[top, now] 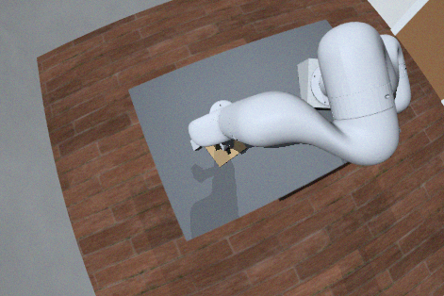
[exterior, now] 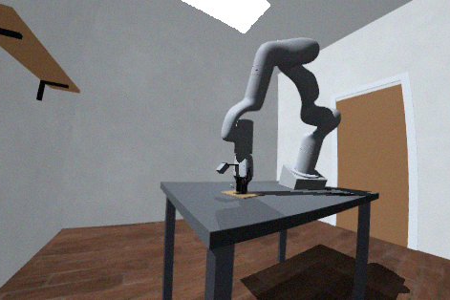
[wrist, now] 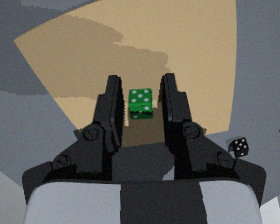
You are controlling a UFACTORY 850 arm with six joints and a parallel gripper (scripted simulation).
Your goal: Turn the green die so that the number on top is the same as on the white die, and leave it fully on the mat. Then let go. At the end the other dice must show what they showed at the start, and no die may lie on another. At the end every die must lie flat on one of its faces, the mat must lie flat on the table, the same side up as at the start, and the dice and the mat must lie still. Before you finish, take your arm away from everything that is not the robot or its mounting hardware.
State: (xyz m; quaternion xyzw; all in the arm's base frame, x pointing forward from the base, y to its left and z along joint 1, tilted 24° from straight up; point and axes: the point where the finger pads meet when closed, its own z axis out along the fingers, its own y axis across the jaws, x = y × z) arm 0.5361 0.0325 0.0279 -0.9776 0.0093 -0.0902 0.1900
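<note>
Right now my hand is 10 mm past the green die and 10 mm above it. Also, from my hand: black die (90 mm behind, 110 mm to the right, 20 mm below); then white die (50 mm behind, 170 mm to the right, 20 mm below); then mat (20 mm below).
</note>
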